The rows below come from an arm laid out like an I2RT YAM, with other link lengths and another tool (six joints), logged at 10 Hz.
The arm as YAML. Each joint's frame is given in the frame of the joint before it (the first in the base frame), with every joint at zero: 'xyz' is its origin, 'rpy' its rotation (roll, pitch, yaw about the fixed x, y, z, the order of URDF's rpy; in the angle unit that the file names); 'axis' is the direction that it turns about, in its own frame. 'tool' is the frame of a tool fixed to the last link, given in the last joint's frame.
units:
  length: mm
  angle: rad
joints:
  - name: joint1
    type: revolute
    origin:
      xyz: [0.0, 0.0, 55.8]
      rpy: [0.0, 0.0, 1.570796]
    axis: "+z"
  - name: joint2
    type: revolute
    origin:
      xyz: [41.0, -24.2, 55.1]
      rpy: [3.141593, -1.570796, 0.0]
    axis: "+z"
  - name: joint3
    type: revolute
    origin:
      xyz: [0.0, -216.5, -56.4]
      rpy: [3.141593, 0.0, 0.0]
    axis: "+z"
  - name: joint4
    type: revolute
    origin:
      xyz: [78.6, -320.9, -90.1]
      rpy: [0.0, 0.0, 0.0]
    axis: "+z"
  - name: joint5
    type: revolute
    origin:
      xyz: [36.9, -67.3, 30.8]
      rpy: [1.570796, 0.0, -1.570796]
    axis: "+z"
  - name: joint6
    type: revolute
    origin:
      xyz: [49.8, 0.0, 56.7]
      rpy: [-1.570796, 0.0, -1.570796]
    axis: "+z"
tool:
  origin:
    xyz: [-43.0, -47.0, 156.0]
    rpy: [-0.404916, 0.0, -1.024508]
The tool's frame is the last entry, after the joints.
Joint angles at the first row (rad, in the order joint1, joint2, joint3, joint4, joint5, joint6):
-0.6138, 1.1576, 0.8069, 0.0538, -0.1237, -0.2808
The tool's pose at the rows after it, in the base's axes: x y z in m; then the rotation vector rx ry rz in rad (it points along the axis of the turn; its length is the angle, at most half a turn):
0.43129 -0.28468 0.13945 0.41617 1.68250 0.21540
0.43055 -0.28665 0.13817 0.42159 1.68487 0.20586
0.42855 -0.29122 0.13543 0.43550 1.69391 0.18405
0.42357 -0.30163 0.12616 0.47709 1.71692 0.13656
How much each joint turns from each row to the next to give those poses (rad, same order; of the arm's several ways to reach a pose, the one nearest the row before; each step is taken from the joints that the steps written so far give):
0.0032, 0.0042, 0.0000, 0.0031, 0.0059, -0.0022
0.0001, 0.0061, 0.0015, 0.0024, 0.0095, -0.0023
0.0000, 0.0151, 0.0077, -0.0010, 0.0223, -0.0065
0.0004, 0.0422, 0.0200, -0.0042, 0.0541, -0.0089

